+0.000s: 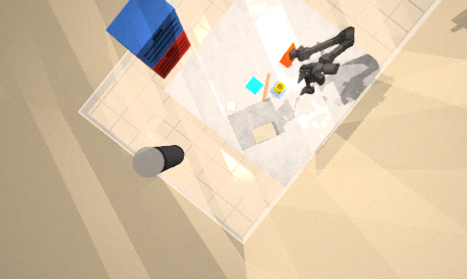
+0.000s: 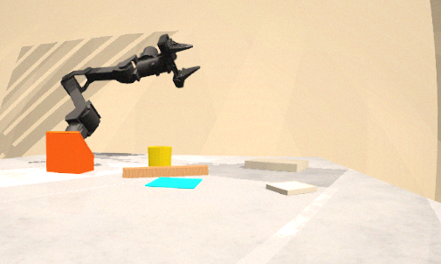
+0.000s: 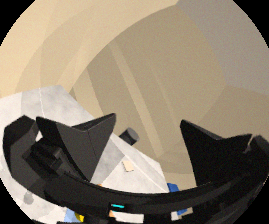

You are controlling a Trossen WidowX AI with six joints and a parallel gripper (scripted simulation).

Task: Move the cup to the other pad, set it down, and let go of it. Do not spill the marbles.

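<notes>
The yellow cup is 32 cm below my gripper tip, 10 cm to the right of it and 8 cm behind it. Round my gripper tip: wooden bar (36 cm below, 18 cm to the right, 3 cm behind); then green marble (34 cm below, 9 cm behind, 8 cm to the right); then pale blue pad (37 cm below, 9 cm to the right, 8 cm behind).
</notes>
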